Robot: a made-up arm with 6 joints. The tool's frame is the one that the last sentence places. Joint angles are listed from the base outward.
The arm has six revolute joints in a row. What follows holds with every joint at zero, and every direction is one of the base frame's. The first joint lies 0.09 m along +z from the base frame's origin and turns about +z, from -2.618 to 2.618 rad. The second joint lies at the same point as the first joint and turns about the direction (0.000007, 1, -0.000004), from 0 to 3.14 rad. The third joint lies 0.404 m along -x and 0.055 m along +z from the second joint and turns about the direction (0.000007, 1, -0.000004), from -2.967 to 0 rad. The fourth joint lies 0.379 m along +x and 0.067 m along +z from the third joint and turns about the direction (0.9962, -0.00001, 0.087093), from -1.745 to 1.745 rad. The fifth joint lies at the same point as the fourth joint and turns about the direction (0.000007, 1, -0.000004), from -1.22 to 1.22 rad. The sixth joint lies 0.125 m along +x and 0.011 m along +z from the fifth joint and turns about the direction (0.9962, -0.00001, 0.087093), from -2.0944 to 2.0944 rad. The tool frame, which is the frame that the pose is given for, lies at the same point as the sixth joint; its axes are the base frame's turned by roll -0.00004, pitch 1.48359 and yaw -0.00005 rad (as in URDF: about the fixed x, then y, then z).
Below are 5 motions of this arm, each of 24 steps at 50 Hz.
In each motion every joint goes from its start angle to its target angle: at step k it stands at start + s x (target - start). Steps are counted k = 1, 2, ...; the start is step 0. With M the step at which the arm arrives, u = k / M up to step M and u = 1 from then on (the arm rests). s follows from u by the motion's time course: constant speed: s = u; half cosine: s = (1 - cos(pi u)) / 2; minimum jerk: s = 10 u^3 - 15 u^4 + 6 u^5.
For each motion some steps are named. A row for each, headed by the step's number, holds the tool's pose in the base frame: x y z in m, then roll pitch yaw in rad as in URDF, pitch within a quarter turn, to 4 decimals.
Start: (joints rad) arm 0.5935 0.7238 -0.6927 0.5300 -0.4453 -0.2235
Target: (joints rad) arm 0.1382 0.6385 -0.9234 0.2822 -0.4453 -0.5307
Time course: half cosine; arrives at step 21
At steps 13, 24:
13: 0.1704 0.0296 0.5973 0.0250 0.8883 0.1177
24: 0.1406 0.0043 0.6353 -0.1471 0.7651 -0.2445

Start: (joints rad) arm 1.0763 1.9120 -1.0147 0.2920 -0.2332 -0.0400
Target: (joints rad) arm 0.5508 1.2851 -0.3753 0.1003 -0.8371 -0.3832
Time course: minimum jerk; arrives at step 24
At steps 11, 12, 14, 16, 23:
11: 0.3317 0.3622 0.1915 -3.0491 1.2346 -2.2935
12: 0.3340 0.3352 0.2005 -2.9037 1.2740 -2.1836
14: 0.3325 0.2829 0.2156 -2.5021 1.3255 -1.8541
16: 0.3249 0.2382 0.2262 -2.0638 1.3280 -1.4824
23: 0.3029 0.1752 0.2366 -1.5335 1.2559 -1.0587

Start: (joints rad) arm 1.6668 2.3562 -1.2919 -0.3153 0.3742 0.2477
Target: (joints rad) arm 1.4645 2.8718 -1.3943 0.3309 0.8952 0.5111
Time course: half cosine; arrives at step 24
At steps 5, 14, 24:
5: -0.0310 0.5829 -0.1135 -3.0459 0.1394 -1.5439
14: 0.0082 0.4989 -0.2478 -3.0159 -0.3499 -2.1187
24: 0.0139 0.4301 -0.3203 -2.7919 -0.6504 -2.6110

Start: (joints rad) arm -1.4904 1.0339 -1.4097 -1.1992 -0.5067 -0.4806
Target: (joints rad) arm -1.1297 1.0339 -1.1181 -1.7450 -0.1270 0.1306
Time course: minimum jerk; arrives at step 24
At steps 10, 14, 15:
10: 0.1042 -0.2780 0.6817 -1.1580 -0.2188 -2.6286
14: 0.1292 -0.2918 0.6341 -1.3013 -0.1333 -2.5939
15: 0.1351 -0.2937 0.6232 -1.3298 -0.1164 -2.5899

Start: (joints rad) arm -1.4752 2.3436 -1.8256 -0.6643 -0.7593 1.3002
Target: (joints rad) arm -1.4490 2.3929 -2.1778 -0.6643 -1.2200 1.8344
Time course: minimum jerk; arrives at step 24
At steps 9, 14, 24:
9: 0.1415 -0.7871 0.2826 1.0704 0.7281 0.2907
14: 0.1559 -0.7771 0.3445 0.8408 0.5859 0.3568
24: 0.1660 -0.7580 0.3958 0.6590 0.5112 0.4847

